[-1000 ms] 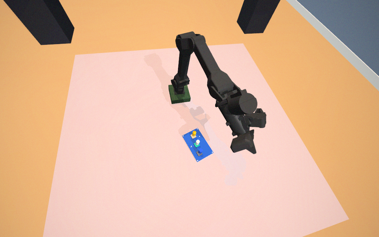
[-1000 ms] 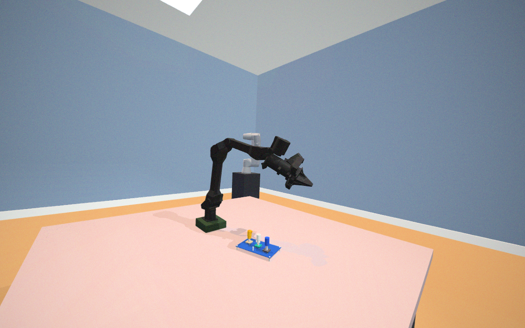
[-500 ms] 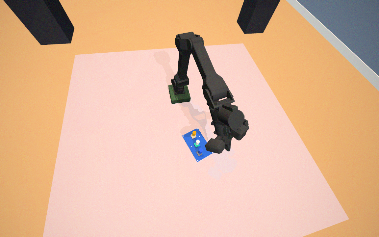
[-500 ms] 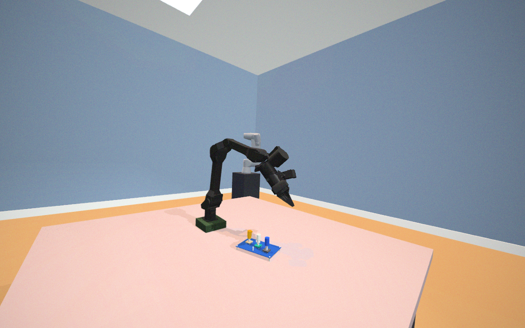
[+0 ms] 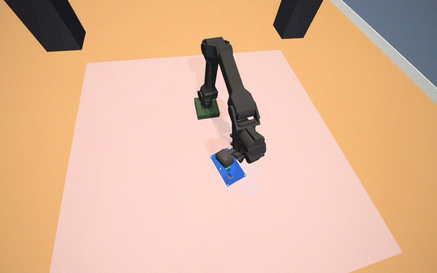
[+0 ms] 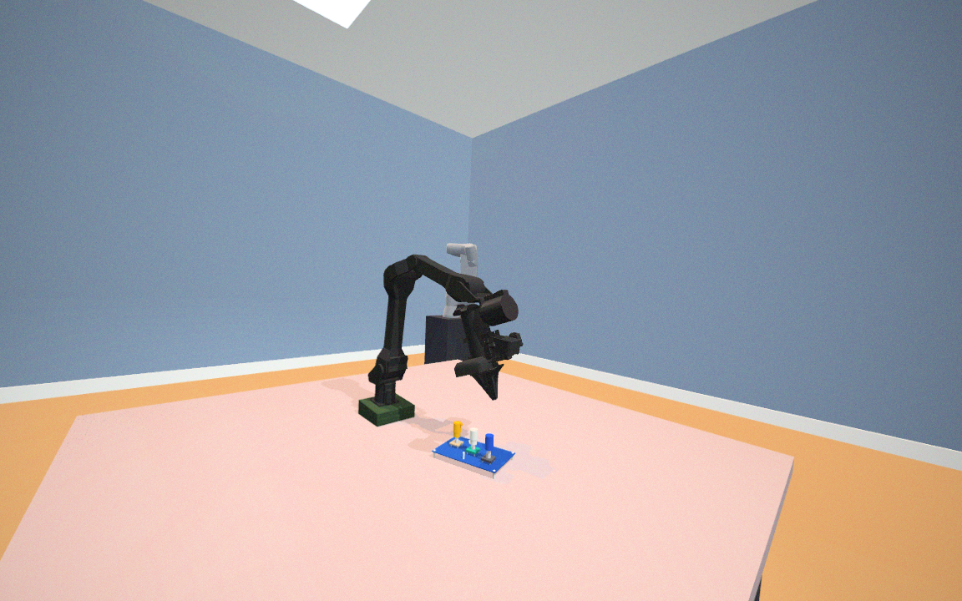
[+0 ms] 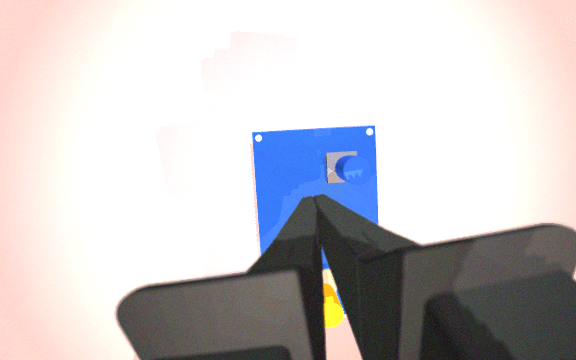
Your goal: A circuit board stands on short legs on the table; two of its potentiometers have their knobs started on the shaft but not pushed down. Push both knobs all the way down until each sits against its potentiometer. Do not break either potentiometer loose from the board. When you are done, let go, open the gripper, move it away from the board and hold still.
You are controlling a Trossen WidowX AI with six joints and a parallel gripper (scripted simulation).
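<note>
Now: gripper tip 8 cm past the orange knob, 4 cm to the left of it and 8 cm above it. The rest, counted from my gripper tip: white knob (3 cm behind, 3 cm to the right, 8 cm below).
</note>
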